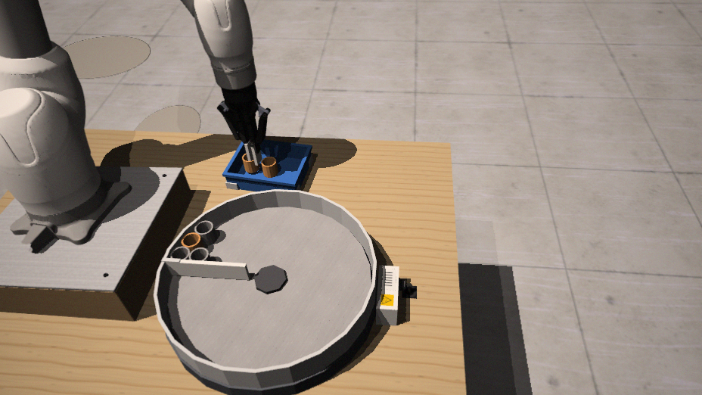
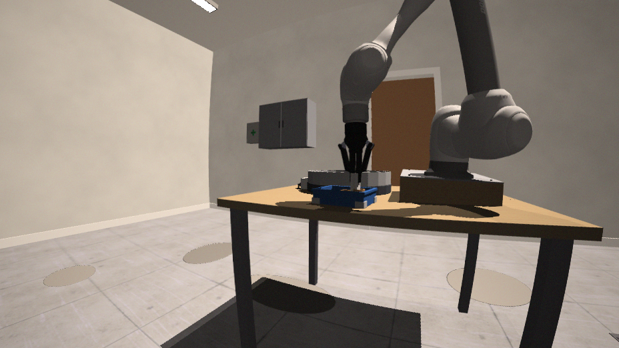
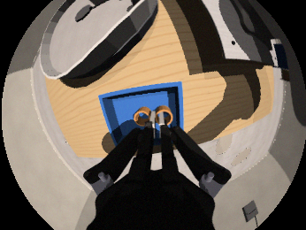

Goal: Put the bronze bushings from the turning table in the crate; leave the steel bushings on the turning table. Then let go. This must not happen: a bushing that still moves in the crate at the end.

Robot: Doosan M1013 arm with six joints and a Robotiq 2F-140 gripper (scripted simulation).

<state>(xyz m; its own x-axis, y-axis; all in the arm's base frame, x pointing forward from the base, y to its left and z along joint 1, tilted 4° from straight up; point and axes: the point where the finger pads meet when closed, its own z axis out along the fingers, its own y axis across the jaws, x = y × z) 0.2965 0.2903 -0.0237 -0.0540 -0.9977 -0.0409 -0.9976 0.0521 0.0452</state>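
Right now the blue crate is 40 mm ahead of my hand and 50 mm below it. The rest, counted from my hand: round grey turning table: 170 mm ahead, 350 mm to the right, 20 mm below.
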